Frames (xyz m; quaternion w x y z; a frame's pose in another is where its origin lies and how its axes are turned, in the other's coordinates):
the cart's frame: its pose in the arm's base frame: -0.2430 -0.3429 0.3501 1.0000 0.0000 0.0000 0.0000
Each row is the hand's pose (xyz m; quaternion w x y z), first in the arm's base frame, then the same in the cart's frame.
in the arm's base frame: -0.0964 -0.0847 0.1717 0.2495 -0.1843 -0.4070 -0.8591
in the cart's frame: 0.1466 0.2582 -0.1784 0.2495 -0.1843 -0.4070 -0.8591
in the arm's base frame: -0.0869 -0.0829 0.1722 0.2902 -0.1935 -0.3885 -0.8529
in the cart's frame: 0.1561 0.2600 -0.1779 0.2902 -0.1935 -0.3885 -0.8529
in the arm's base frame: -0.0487 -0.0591 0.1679 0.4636 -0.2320 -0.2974 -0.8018
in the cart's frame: 0.1943 0.2838 -0.1822 0.4636 -0.2320 -0.2974 -0.8018
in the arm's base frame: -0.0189 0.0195 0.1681 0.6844 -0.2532 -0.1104 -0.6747
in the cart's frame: 0.2241 0.3624 -0.1820 0.6844 -0.2532 -0.1104 -0.6747
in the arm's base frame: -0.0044 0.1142 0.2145 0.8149 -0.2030 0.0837 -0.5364
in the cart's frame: 0.2386 0.4571 -0.1356 0.8149 -0.2030 0.0837 -0.5364
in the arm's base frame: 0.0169 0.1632 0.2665 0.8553 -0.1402 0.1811 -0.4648
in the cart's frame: 0.2599 0.5061 -0.0836 0.8553 -0.1402 0.1811 -0.4648
